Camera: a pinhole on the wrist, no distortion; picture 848 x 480 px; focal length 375.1 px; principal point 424.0 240.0 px. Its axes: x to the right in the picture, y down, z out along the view. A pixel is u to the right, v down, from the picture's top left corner.
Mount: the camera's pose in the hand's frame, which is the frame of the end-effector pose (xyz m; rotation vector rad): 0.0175 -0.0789 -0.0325 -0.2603 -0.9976 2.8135
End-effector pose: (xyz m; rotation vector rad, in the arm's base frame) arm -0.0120 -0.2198 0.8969 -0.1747 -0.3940 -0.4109
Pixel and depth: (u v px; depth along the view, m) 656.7 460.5 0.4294
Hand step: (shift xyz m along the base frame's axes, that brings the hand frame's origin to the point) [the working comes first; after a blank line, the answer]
In the camera's frame: 0.2664 0.2524 0.4294

-0.5353 -0.2863 -0.0057
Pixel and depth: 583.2 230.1 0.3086
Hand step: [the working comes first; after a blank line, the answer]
In the camera's frame: 0.1310 -0.0081 0.3086

-0.3111 -0.1038 0.1256
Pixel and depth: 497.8 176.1 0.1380
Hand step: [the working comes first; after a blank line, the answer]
In the camera's frame: 0.0272 -0.0235 0.1380

-0.1177 -0.0927 0.0745
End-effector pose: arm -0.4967 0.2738 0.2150 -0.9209 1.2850 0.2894
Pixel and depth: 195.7 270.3 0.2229
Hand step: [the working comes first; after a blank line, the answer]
In the camera's frame: -0.1357 0.0180 0.2229

0.2959 -0.0870 0.0156
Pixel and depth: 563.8 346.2 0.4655
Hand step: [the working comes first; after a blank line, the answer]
In the camera's frame: 0.1735 0.1318 0.4655

0.3550 -0.0341 0.4170
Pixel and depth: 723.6 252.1 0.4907
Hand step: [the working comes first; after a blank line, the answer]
In the camera's frame: 0.3919 0.0158 0.4907

0.2625 0.1492 0.5571
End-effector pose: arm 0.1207 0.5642 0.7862 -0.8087 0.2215 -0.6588
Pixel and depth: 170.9 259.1 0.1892
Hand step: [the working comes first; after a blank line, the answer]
In the camera's frame: -0.1277 0.0096 0.1892

0.0263 -0.1054 0.2534
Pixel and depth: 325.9 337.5 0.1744
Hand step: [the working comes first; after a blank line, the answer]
In the camera's frame: -0.0456 0.0453 0.1744

-0.0555 -0.0830 0.2210
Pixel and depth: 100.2 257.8 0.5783
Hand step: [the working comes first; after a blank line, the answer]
In the camera's frame: -0.4992 0.0274 0.5783

0.2349 -0.2457 0.7294
